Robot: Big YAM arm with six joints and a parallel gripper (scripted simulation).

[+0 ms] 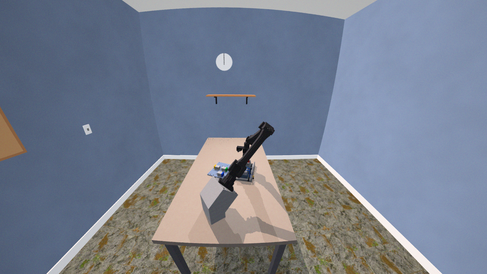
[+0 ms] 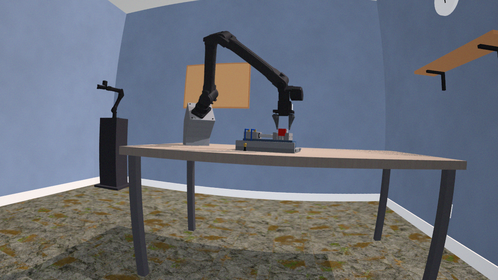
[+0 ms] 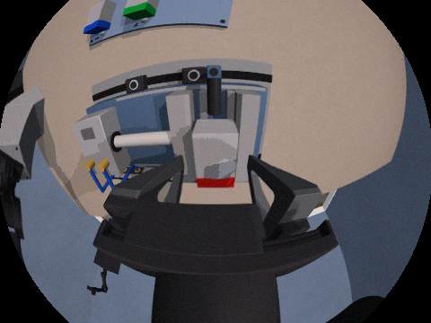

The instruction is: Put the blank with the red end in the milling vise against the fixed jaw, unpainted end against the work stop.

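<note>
The work stop is 50 mm to the left of my hand, 30 mm below it and 20 mm ahead of it. From my hand the other things lie so: green-ended blank (240 mm to the left, 90 mm below, 30 mm behind); then blue plate (280 mm to the left, 120 mm below, 10 mm behind); then vise (80 mm below, 70 mm behind, 30 mm to the left).
</note>
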